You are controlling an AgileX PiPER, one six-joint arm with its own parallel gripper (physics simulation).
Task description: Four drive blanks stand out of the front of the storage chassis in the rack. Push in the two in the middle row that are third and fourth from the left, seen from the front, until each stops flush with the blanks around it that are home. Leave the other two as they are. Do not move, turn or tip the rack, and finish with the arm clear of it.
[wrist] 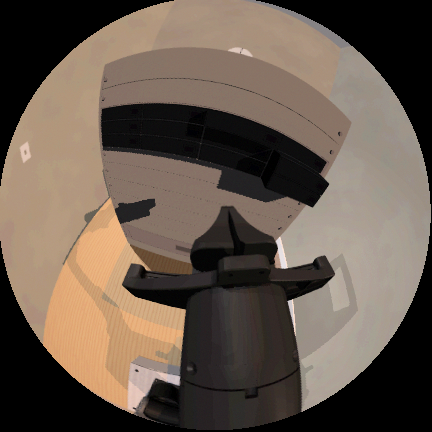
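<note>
The rack [200,65] is a brown-grey cabinet, seen tilted in the wrist view. The storage chassis [117,131] is a black band across it, with faint seams between its blanks. One drive blank [297,181] stands well out near the right end and casts a shadow below it. A darker patch around the middle of the band may be another blank standing out, but the black on black hides which row it is in and how far out it stands. My gripper [226,213] is shut and empty, its tips below the chassis in the view, in front of the lower brown-grey panels and apart from the blanks.
Grey-brown panels with fine seams lie below the chassis, with dark shadows on them. A ribbed wooden table top [80,320] is at the lower left. A pale box [142,375] with a dark part beside it is at the bottom. A small white plate [25,152] is at the far left.
</note>
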